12 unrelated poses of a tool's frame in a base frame.
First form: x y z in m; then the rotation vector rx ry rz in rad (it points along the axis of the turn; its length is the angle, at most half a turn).
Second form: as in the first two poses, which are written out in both.
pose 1, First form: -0.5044 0.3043 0.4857 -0.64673 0.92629 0.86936
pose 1, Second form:
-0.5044 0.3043 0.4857
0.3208 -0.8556 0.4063
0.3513 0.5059 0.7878
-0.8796 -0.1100 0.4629

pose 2, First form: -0.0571 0.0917 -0.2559 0.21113 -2.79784 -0.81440
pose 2, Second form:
-0.0571 0.0917 -0.2559
-0.9656 -0.0759 -0.2488
-0.1976 0.8361 0.5117
0.1692 0.5432 -0.8224

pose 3, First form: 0.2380 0.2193 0.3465 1.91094 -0.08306 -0.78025
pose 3, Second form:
0.2380 0.2193 0.3465
0.7872 0.2775 -0.5507
-0.3872 -0.4726 -0.7916
-0.4800 0.8364 -0.2646

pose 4, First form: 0.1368 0.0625 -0.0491 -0.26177 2.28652 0.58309
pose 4, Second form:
0.1368 0.0625 -0.0491
-0.6988 -0.3531 0.6221
-0.0121 0.8754 0.4833
-0.7152 0.3302 -0.6160

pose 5, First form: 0.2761 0.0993 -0.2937 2.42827 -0.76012 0.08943
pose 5, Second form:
0.2761 0.0993 -0.2937
0.8348 -0.5402 -0.1062
-0.5008 -0.6649 -0.5542
0.2287 0.5159 -0.8256

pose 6, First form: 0.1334 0.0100 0.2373 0.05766 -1.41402 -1.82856
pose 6, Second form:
0.1334 0.0100 0.2373
-0.6743 0.5577 -0.4840
-0.6088 -0.0488 0.7918
0.4180 0.8286 0.3724

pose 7, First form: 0.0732 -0.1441 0.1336 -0.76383 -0.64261 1.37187
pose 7, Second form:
0.0732 -0.1441 0.1336
0.1027 -0.6103 -0.7855
0.9941 0.0360 0.1020
-0.0339 -0.7914 0.6104

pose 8, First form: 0.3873 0.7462 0.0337 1.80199 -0.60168 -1.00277
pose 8, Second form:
0.3873 0.7462 0.0337
0.5419 0.0279 -0.8400
-0.7543 -0.4246 -0.5007
-0.3706 0.9050 -0.2090

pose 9, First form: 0.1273 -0.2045 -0.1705 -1.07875 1.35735 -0.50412
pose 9, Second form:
0.1273 -0.2045 -0.1705
0.2073 -0.2821 0.9367
-0.8251 0.4639 0.3223
-0.5255 -0.8398 -0.1366

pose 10, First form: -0.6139 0.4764 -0.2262 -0.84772 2.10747 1.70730
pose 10, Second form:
-0.6139 0.4764 -0.2262
-0.7813 -0.6101 -0.1313
-0.2551 0.1201 0.9594
-0.5696 0.7831 -0.2495

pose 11, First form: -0.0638 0.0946 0.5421 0.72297 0.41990 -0.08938
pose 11, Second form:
-0.0638 0.0946 0.5421
0.9132 0.2223 0.3417
0.0638 0.7499 -0.6584
-0.4026 0.6231 0.6706

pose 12, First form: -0.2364 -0.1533 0.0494 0.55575 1.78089 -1.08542
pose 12, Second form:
-0.2364 -0.1533 0.0494
-0.4513 0.7488 0.4855
-0.0883 0.5039 -0.8593
-0.8880 -0.4307 -0.1613

